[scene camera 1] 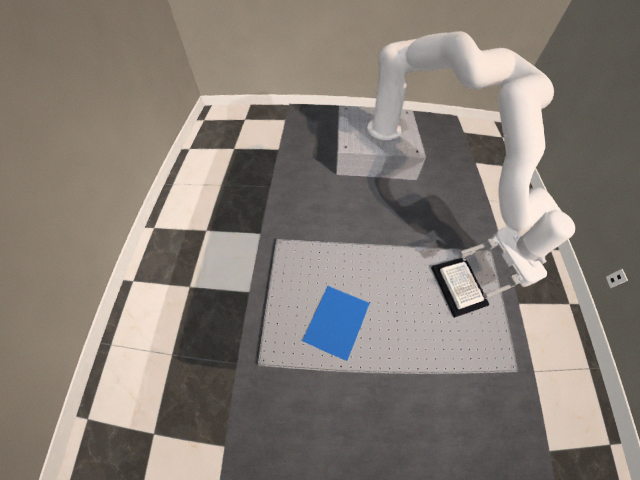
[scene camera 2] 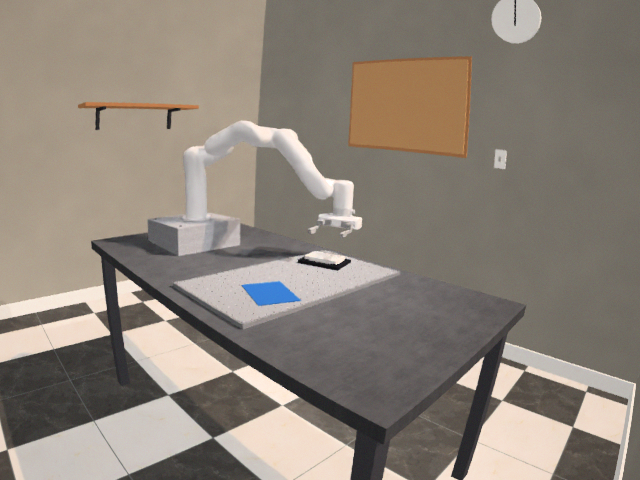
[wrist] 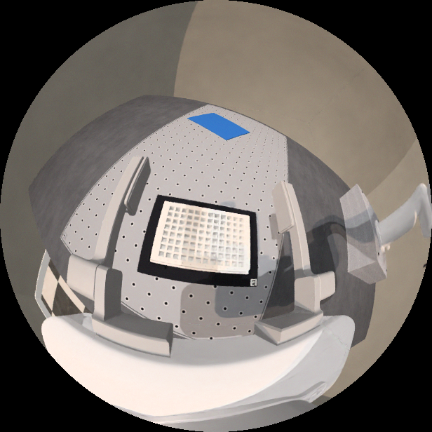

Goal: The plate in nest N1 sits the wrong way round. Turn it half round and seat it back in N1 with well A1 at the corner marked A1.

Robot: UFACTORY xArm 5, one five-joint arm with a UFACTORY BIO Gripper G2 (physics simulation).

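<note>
The white well plate [scene camera 1: 461, 284] [scene camera 2: 325, 256] [wrist: 204, 237] lies in the black nest [scene camera 1: 470, 308] [scene camera 2: 330, 265] [wrist: 200, 276], wells up. The nest's A1 label [wrist: 253, 282] shows at its near right corner in the wrist view. Which corner of the plate holds well A1 is too small to tell. My gripper [scene camera 1: 476, 274] [scene camera 2: 328, 232] [wrist: 210, 197] is open and empty. It hangs well above the nest, its two fingers apart, one to each side of the plate in the wrist view.
The nest stands on a grey perforated board [scene camera 1: 408, 330] [scene camera 2: 217, 289] [wrist: 190, 165]. A flat blue rectangle [scene camera 1: 336, 322] [scene camera 2: 271, 293] [wrist: 220, 126] lies farther along the board. The arm's base block [scene camera 1: 379, 165] [scene camera 2: 206, 240] [wrist: 365, 250] stands on the dark table [scene camera 1: 387, 423] [scene camera 2: 392, 330].
</note>
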